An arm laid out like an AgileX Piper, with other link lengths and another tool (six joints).
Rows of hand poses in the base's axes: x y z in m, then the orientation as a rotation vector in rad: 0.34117 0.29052 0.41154 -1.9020 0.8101 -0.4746; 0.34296 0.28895 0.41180 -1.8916 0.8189 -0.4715; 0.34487 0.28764 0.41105 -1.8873 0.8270 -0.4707; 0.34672 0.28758 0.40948 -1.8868 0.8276 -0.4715; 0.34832 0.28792 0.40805 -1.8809 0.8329 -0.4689; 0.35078 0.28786 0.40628 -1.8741 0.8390 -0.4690; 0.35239 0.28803 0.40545 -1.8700 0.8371 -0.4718; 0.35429 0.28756 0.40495 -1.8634 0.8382 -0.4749; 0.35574 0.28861 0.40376 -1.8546 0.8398 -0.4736; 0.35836 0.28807 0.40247 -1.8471 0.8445 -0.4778; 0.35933 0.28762 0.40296 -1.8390 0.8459 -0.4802; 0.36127 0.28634 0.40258 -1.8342 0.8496 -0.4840
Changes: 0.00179 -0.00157 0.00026 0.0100 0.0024 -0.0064; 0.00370 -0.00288 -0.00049 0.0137 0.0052 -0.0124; 0.00555 -0.00294 -0.00206 0.0138 0.0049 -0.0132; 0.00715 -0.00260 -0.00349 0.0198 0.0069 -0.0167; 0.00961 -0.00266 -0.00526 0.0254 0.0074 -0.0221; 0.01122 -0.00249 -0.00609 0.0280 0.0033 -0.0226; 0.01312 -0.00296 -0.00659 0.0326 -0.0004 -0.0258; 0.01457 -0.00191 -0.00778 0.0407 -0.0020 -0.0278; 0.01719 -0.00245 -0.00907 0.0454 -0.0049 -0.0341; 0.01816 -0.00290 -0.00858 0.0515 -0.0086 -0.0375; 0.02010 -0.00418 -0.00896 0.0540 -0.0108 -0.0425
